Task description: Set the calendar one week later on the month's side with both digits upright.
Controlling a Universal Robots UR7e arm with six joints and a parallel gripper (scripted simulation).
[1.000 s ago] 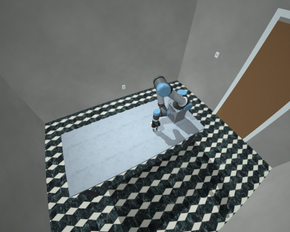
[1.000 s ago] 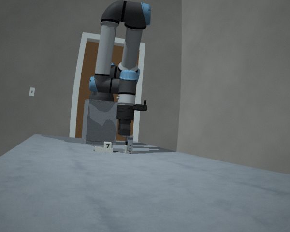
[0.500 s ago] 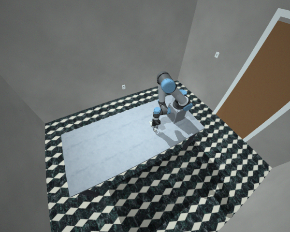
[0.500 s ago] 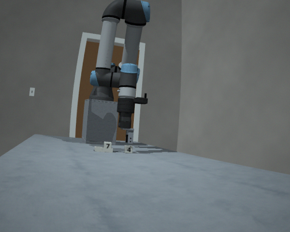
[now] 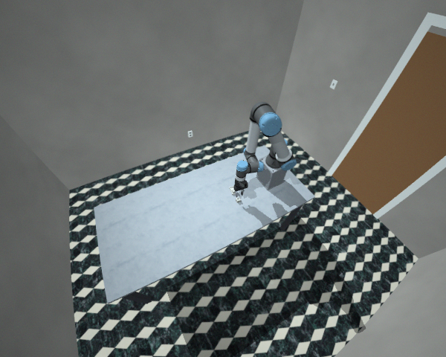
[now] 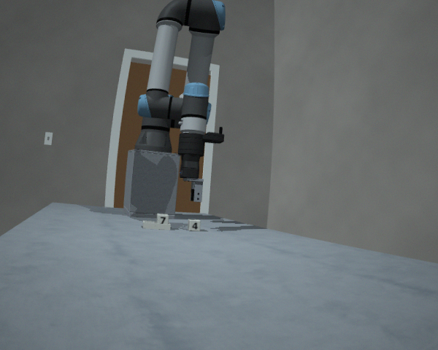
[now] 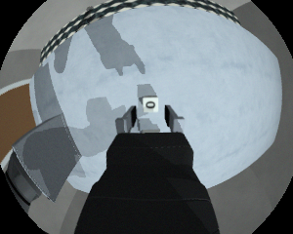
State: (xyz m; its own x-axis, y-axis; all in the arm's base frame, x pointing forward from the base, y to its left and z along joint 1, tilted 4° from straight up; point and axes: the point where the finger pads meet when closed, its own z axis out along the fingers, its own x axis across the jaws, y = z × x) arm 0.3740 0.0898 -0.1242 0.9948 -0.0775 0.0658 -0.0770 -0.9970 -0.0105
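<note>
My gripper is now 110 mm to the left of the white calendar tray, 90 mm above it and 10 mm past it.
</note>
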